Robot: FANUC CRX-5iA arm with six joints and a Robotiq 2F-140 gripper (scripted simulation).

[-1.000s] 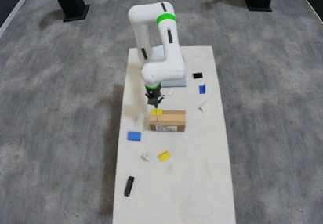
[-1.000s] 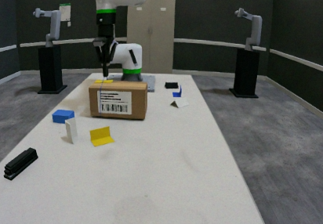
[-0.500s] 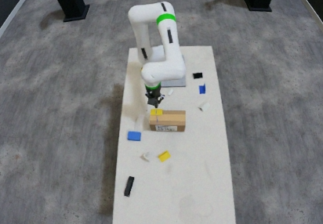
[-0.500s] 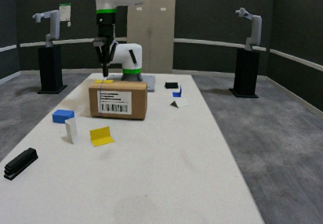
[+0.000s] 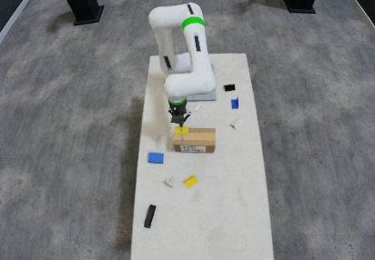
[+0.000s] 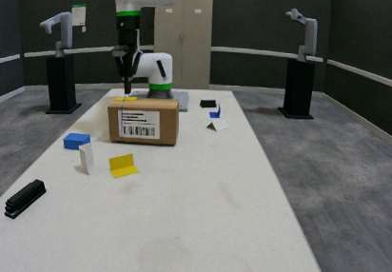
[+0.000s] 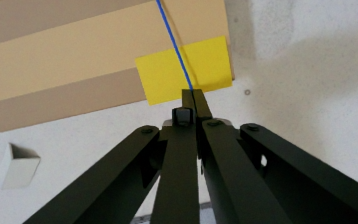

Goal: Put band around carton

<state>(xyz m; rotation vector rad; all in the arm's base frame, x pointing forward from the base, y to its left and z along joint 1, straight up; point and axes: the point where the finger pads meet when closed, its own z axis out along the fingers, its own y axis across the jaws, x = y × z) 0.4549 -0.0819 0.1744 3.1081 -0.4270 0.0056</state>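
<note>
Now: the yellow corner guard 20 mm ahead of my hand and 60 mm below it. From my hand the other things lie so: brown carton: 70 mm ahead, 80 mm to the left, 110 mm below; blue block: 160 mm ahead, 180 mm to the right, 170 mm below; white corner guard: 70 mm behind, 360 mm to the left, 180 mm below.
</note>
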